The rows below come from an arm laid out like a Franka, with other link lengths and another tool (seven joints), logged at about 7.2 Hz.
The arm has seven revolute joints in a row. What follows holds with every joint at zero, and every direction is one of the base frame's. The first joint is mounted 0.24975 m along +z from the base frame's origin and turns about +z. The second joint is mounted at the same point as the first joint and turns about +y. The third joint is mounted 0.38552 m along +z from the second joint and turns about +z. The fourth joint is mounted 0.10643 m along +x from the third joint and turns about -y. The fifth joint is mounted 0.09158 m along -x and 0.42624 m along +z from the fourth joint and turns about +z. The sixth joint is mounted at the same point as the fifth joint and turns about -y. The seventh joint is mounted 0.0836 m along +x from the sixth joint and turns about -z. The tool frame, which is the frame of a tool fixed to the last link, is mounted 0.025 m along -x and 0.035 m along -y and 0.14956 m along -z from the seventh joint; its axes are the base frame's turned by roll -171.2, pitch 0 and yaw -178.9 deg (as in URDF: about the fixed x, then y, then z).
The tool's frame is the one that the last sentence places.
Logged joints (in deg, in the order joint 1, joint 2, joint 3, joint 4, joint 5, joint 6, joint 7), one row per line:
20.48 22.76 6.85 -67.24 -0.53 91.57 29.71
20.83 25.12 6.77 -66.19 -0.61 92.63 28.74
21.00 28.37 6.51 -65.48 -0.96 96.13 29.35
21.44 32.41 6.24 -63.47 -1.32 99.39 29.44
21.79 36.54 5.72 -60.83 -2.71 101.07 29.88
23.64 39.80 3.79 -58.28 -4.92 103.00 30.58
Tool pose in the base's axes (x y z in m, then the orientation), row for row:
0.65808 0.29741 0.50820 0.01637 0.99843 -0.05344 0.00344
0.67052 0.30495 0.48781 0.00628 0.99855 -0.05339 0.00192
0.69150 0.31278 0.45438 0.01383 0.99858 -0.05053 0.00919
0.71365 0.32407 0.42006 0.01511 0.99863 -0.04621 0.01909
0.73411 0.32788 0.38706 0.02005 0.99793 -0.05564 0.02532
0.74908 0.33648 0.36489 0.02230 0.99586 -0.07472 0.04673
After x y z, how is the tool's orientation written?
As a quaternion, x y z w.
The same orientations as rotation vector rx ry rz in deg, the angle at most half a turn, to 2 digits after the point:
2.94 179.33 -9.60
1.13 179.52 -9.60
2.47 178.70 -9.04
2.69 177.60 -8.22
3.55 176.79 -9.86
3.90 174.11 -13.06

